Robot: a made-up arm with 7 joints. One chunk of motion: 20 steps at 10 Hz.
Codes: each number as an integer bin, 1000 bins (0 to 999) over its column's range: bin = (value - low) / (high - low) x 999, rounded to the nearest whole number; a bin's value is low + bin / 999 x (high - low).
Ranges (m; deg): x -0.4..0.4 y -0.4..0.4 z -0.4..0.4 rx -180..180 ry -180..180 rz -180..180
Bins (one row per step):
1: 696 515 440 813 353 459
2: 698 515 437 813 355 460
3: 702 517 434 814 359 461
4: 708 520 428 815 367 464
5: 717 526 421 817 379 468
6: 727 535 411 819 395 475
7: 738 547 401 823 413 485
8: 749 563 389 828 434 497
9: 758 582 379 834 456 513
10: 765 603 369 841 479 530
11: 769 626 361 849 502 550
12: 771 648 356 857 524 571
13: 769 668 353 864 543 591
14: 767 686 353 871 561 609
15: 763 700 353 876 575 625
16: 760 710 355 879 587 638
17: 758 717 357 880 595 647
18: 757 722 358 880 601 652
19: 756 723 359 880 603 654
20: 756 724 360 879 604 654
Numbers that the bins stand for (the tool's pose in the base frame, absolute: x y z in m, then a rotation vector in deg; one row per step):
1: 0.1574 0.0124 -0.0476 112.97 -52.79 -14.59
2: 0.1590 0.0124 -0.0501 112.97 -52.07 -14.23
3: 0.1622 0.0140 -0.0525 113.33 -50.63 -13.87
4: 0.1670 0.0164 -0.0573 113.69 -47.75 -12.79
5: 0.1742 0.0212 -0.0629 114.41 -43.42 -11.35
6: 0.1822 0.0284 -0.0709 115.14 -37.66 -8.83
7: 0.1910 0.0380 -0.0789 116.58 -31.17 -5.23
8: 0.1998 0.0509 -0.0885 118.38 -23.60 -0.90
9: 0.2070 0.0661 -0.0965 120.54 -15.68 4.86
10: 0.2126 0.0829 -0.1045 123.06 -7.39 10.99
11: 0.2158 0.1013 -0.1109 125.95 0.90 18.20
12: 0.2174 0.1189 -0.1149 128.83 8.83 25.77
13: 0.2158 0.1349 -0.1173 131.35 15.68 32.97
14: 0.2142 0.1493 -0.1173 133.87 22.16 39.46
15: 0.2110 0.1606 -0.1173 135.68 27.21 45.23
16: 0.2086 0.1686 -0.1157 136.76 31.53 49.91
17: 0.2070 0.1742 -0.1141 137.12 34.41 53.15
18: 0.2062 0.1782 -0.1133 137.12 36.58 54.95
19: 0.2054 0.1790 -0.1125 137.12 37.30 55.68
20: 0.2054 0.1798 -0.1117 136.76 37.66 55.68

